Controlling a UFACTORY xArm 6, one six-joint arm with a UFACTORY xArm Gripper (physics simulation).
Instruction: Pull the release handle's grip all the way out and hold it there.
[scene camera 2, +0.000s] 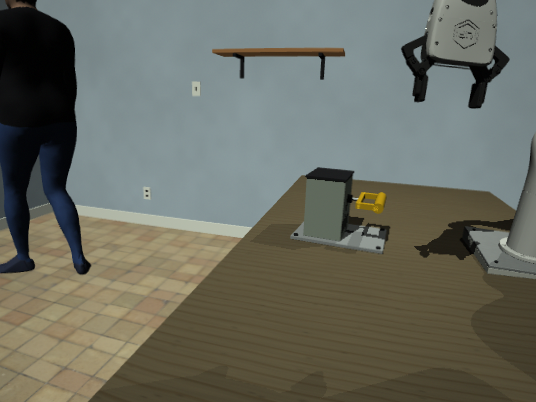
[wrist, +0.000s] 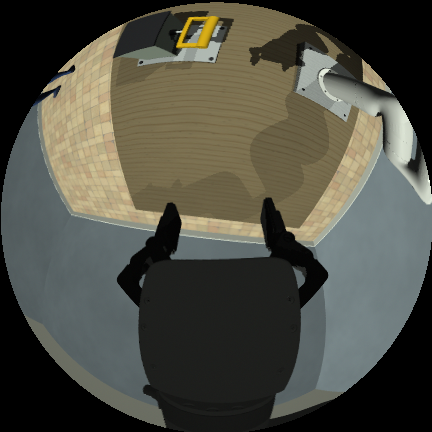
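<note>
The release handle's yellow grip (scene camera 2: 381, 202) (wrist: 209, 32) is a rectangular frame with a thick outer bar. It sticks out from the side of a grey-green box with a black top (scene camera 2: 325, 207) (wrist: 145, 37), with a short stretch of thin rod showing between them. The box stands upright on a grey base plate (scene camera 2: 365, 243) (wrist: 200, 56). My gripper (scene camera 2: 447, 103) (wrist: 219, 209) is open and empty. It hangs high above the table, well above the grip in the scene view and apart from it. In the wrist view the grip is near the top edge, far beyond the fingertips.
The wooden table (scene camera 2: 300, 300) (wrist: 200, 125) carries the handle unit and the arm's mounting plate (scene camera 2: 505, 265) (wrist: 312, 75). The arm's white column (scene camera 2: 525, 215) rises on the right. A person (scene camera 2: 37, 75) stands on the tiled floor at the left. A wall shelf (scene camera 2: 280, 52) is behind.
</note>
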